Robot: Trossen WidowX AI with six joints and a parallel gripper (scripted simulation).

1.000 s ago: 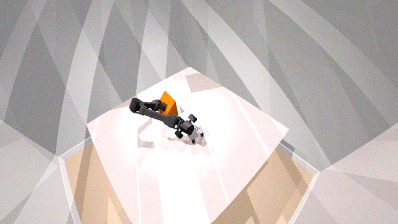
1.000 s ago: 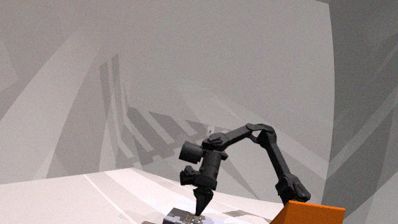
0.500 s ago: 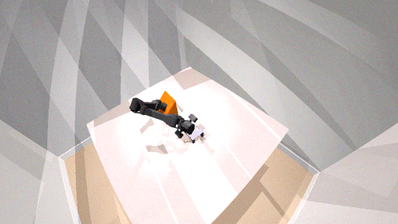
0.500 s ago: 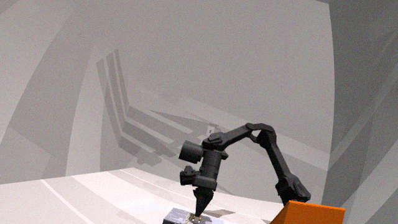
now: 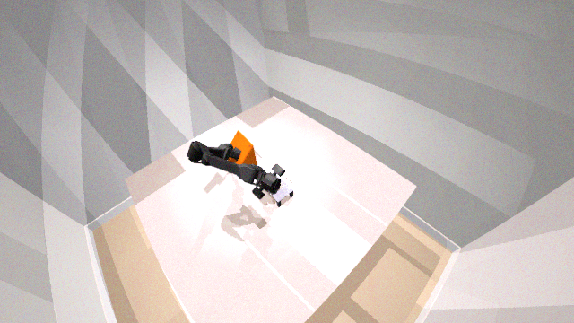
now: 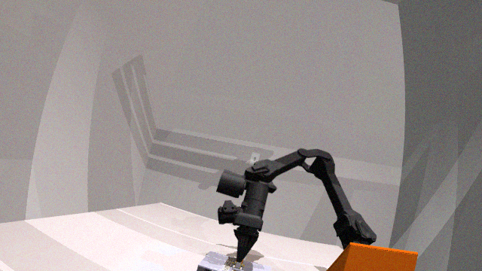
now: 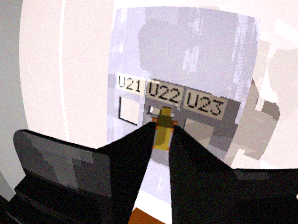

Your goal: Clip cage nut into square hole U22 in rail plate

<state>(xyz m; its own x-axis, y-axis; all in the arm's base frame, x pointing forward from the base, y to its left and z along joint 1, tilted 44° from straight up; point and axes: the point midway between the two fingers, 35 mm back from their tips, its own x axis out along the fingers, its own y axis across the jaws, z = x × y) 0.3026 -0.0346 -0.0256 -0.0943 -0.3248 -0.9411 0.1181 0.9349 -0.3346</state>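
My gripper tip is 1 cm above the brass cage nut.
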